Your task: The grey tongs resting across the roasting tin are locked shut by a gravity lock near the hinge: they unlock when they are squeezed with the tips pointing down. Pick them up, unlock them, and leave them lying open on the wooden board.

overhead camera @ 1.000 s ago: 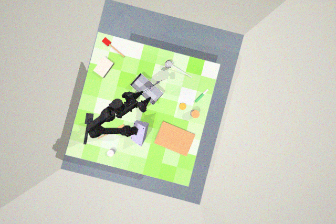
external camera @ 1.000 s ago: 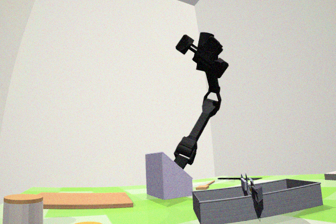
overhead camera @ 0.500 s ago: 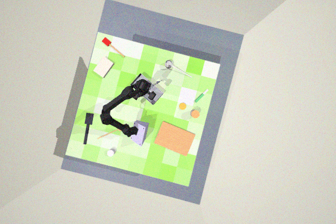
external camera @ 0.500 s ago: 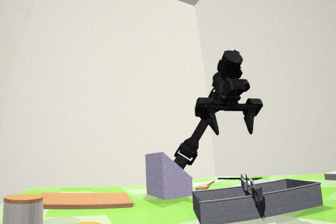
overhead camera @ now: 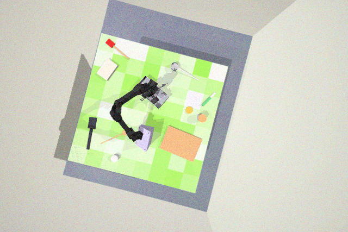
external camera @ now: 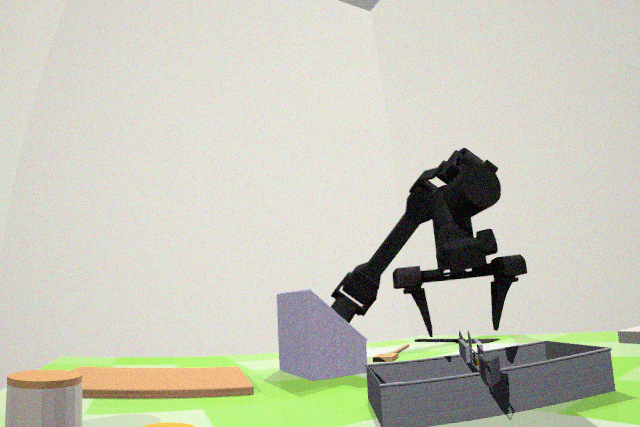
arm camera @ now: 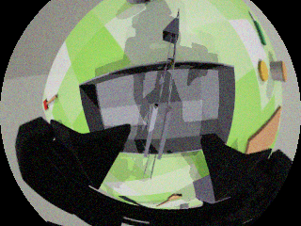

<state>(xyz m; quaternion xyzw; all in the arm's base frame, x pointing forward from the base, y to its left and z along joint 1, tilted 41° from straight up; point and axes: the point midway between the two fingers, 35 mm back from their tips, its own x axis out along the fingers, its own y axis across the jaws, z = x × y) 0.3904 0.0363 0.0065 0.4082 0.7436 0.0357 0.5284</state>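
The grey roasting tin lies 2 cm ahead of my gripper tip, 1 cm to the left of it and 7 cm below it. Also, from my gripper tip: green-handled tool (15 cm ahead, 54 cm to the right, 9 cm below); wooden board (37 cm behind, 42 cm to the right, 9 cm below); cream block (8 cm ahead, 50 cm to the left, 8 cm below).
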